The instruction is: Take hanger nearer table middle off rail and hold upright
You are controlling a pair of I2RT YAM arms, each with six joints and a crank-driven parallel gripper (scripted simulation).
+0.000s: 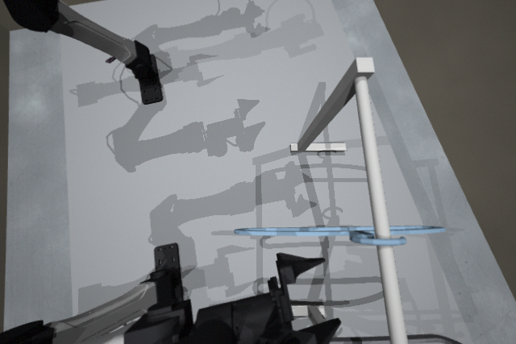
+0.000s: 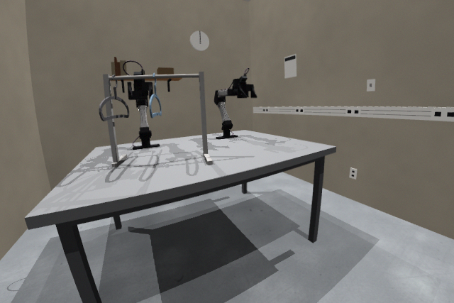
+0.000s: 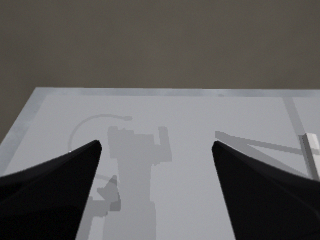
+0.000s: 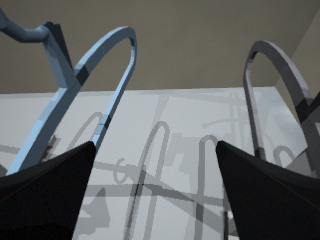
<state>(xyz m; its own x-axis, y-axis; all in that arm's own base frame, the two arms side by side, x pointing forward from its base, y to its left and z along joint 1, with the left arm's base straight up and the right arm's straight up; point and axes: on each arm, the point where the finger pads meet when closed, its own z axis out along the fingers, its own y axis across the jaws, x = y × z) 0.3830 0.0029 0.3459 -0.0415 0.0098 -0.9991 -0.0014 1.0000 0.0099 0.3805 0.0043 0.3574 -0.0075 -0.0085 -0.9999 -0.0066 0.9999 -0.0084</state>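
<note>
Right now my right hand is 30 mm short of the grey hanger, 120 mm to the left of it and 10 mm below it.
</note>
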